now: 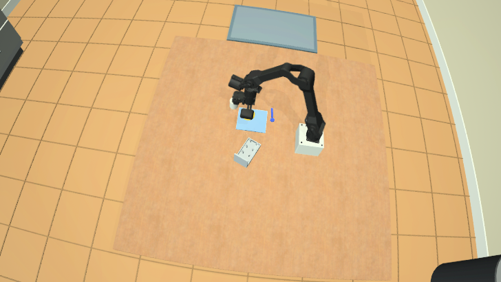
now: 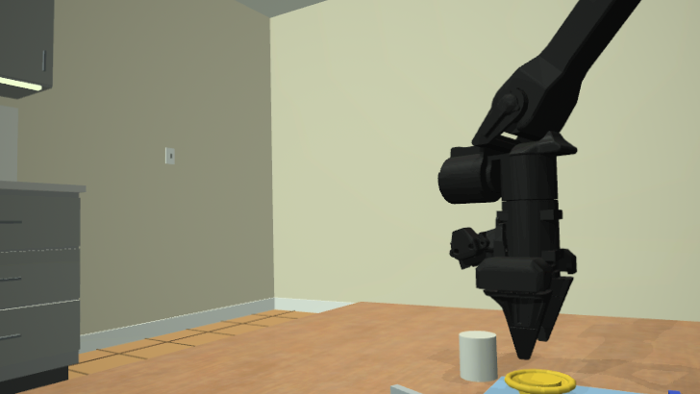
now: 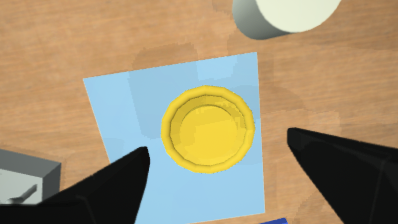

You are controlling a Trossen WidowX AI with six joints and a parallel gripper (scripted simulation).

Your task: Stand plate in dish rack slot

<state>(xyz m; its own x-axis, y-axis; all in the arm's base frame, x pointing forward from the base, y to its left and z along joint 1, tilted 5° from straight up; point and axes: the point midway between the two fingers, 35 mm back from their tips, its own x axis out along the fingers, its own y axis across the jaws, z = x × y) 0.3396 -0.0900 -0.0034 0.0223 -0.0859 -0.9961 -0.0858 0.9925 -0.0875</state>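
The yellow plate lies 1 cm behind my gripper tip and 3 cm below it. The rest, counted from my gripper tip: light blue mat (3 cm behind, 2 cm to the left, 5 cm below); then blue spoon (13 cm behind, 3 cm to the right, 5 cm below); then white cup (8 cm ahead, 4 cm to the right, 2 cm below).
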